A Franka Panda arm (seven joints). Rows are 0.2 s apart.
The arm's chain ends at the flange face. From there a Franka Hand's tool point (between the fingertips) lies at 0.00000 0.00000 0.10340 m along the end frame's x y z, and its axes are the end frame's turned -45 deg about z.
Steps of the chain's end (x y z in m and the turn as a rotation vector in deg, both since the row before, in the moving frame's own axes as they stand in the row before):
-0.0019 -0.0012 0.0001 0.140 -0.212 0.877
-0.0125 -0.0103 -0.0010 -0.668 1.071 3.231
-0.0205 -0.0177 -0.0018 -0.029 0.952 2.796
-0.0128 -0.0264 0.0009 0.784 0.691 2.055
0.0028 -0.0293 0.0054 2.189 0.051 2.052
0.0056 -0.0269 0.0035 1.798 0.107 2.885
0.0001 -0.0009 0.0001 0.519 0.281 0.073
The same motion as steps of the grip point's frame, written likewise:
-0.0006 -0.0026 0.0001 0.249 -0.051 0.877
-0.0011 -0.0139 -0.0010 -1.230 0.285 3.231
-0.0008 -0.0257 -0.0018 -0.694 0.653 2.796
0.0115 -0.0278 0.0009 0.066 1.043 2.055
0.0256 -0.0214 0.0053 1.512 1.584 2.052
0.0255 -0.0172 0.0034 1.196 1.347 2.885
0.0017 -0.0009 0.0001 0.168 0.566 0.073

